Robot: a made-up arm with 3 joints. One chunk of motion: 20 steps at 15 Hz.
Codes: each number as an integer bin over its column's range. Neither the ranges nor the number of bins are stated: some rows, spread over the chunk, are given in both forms.
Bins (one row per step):
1: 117 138 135
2: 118 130 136
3: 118 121 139
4: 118 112 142
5: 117 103 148
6: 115 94 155
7: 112 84 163
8: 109 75 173
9: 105 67 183
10: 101 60 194
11: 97 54 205
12: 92 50 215
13: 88 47 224
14: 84 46 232
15: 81 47 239
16: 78 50 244
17: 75 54 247
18: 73 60 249
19: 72 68 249
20: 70 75 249
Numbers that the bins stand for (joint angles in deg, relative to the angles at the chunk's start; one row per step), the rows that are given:
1: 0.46 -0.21 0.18
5: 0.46 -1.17 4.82
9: -3.59 -2.16 17.31
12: -7.97 -2.63 28.73
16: -12.69 -2.63 39.07
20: -15.39 -1.94 40.86
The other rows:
2: 0.80 -0.43 0.53
3: 0.80 -0.68 1.60
4: 0.80 -0.93 2.67
6: -0.22 -1.42 7.31
7: -1.23 -1.69 10.17
8: -2.24 -1.94 13.74
10: -4.94 -2.35 21.23
11: -6.29 -2.52 25.16
13: -9.32 -2.71 31.94
14: -10.67 -2.74 34.79
15: -11.68 -2.71 37.29
17: -13.71 -2.52 40.15
18: -14.38 -2.35 40.86
19: -14.72 -2.13 40.86

